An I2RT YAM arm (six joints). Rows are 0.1 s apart.
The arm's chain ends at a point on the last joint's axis. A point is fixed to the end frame.
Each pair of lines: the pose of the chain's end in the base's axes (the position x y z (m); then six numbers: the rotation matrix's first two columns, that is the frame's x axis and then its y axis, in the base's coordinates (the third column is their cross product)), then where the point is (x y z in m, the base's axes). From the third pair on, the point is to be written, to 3 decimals.
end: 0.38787 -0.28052 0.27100 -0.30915 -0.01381 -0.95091 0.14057 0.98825 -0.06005
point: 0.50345 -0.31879 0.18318
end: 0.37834 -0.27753 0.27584 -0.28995 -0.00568 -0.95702 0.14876 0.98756 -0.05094
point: 0.49540 -0.31609 0.19013
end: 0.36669 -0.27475 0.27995 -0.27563 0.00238 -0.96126 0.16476 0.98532 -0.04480
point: 0.484 -0.315 0.196
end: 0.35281 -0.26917 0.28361 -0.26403 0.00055 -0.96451 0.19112 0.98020 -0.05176
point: 0.470 -0.313 0.201
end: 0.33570 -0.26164 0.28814 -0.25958 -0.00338 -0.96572 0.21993 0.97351 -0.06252
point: 0.452 -0.310 0.207
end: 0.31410 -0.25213 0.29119 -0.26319 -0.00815 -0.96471 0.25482 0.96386 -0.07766
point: 0.429 -0.306 0.210
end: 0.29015 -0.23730 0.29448 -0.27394 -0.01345 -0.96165 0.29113 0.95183 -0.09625
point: 0.402 -0.297 0.213
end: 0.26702 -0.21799 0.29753 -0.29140 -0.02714 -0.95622 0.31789 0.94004 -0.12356
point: 0.375 -0.283 0.216
